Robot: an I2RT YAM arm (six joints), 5 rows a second.
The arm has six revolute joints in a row. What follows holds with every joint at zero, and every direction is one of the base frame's. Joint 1 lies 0.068 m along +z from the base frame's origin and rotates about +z. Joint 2 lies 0.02 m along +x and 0.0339 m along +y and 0.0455 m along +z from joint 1 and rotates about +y. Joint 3 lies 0.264 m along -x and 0.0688 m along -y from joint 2 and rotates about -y. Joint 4 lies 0.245 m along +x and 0.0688 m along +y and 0.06 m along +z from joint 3 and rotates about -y. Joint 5 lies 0.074 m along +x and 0.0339 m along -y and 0.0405 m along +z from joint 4 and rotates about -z. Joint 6 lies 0.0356 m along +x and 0.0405 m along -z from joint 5 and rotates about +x. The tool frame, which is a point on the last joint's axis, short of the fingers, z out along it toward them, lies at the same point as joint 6; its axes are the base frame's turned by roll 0, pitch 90 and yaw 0 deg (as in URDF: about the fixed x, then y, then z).
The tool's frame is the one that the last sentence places.
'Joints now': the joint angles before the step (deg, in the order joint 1, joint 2, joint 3, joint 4, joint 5, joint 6). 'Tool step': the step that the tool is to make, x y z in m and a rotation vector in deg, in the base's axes. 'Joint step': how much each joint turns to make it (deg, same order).
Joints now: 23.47, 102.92, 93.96, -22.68, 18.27, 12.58
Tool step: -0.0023, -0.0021, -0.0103, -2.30, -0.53, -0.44
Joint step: -0.01, -0.79, -3.41, 2.80, 1.58, -1.86
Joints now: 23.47, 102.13, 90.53, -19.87, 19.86, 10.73
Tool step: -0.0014, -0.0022, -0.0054, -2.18, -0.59, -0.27
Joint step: -0.10, -0.53, -2.04, 1.86, 1.31, -1.94
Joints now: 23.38, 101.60, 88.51, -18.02, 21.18, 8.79
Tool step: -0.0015, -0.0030, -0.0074, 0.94, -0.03, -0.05
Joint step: -0.35, -0.61, -2.46, 2.03, -0.70, 0.61
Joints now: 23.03, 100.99, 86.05, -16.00, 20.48, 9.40
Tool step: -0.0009, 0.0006, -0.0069, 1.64, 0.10, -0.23
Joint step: 0.08, -0.10, -1.68, 1.58, -0.53, 1.59
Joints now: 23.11, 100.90, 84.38, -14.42, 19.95, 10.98
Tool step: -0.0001, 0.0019, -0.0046, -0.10, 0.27, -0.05
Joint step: 0.27, 0.27, -0.60, 0.52, 0.26, 0.19
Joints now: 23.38, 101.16, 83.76, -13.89, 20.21, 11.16
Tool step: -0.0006, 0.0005, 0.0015, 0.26, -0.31, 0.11
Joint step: 0.09, -0.17, 0.01, 0.18, -0.08, 0.09
